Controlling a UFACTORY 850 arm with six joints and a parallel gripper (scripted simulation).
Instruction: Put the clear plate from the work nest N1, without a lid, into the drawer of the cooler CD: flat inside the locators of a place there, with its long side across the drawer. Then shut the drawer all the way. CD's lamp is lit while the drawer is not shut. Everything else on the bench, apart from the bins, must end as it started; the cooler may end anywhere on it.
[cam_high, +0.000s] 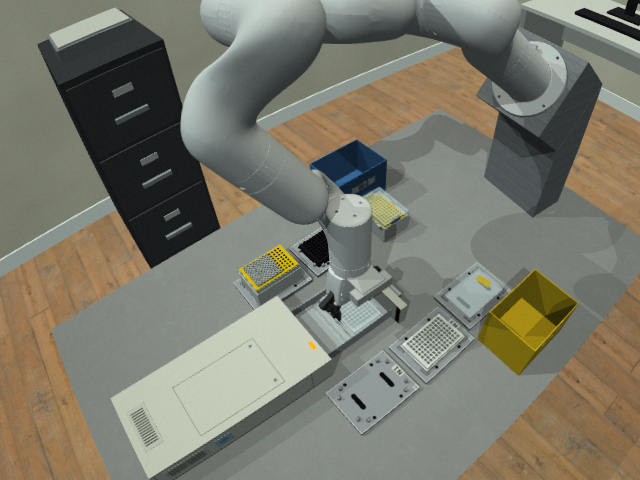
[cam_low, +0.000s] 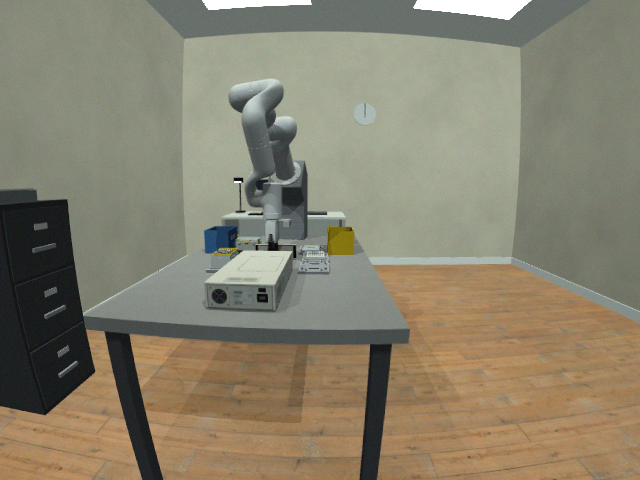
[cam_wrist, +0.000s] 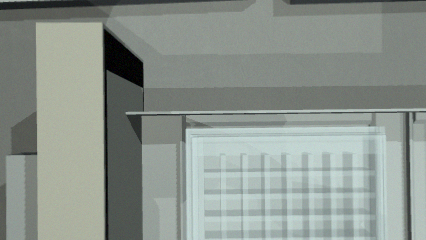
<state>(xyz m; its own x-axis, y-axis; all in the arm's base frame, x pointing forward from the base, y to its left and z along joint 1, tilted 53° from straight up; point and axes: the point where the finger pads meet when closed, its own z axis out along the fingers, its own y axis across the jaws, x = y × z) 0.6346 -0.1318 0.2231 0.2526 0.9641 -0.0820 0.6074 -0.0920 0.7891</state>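
Now: the drawer 30 mm ahead of my hand and 10 mm to the right of it. Round my hand: clear plate 10 mm below; then white well plate 10 mm behind, 210 mm to the left, 20 mm below; then cooler CD 180 mm ahead, 70 mm to the right.
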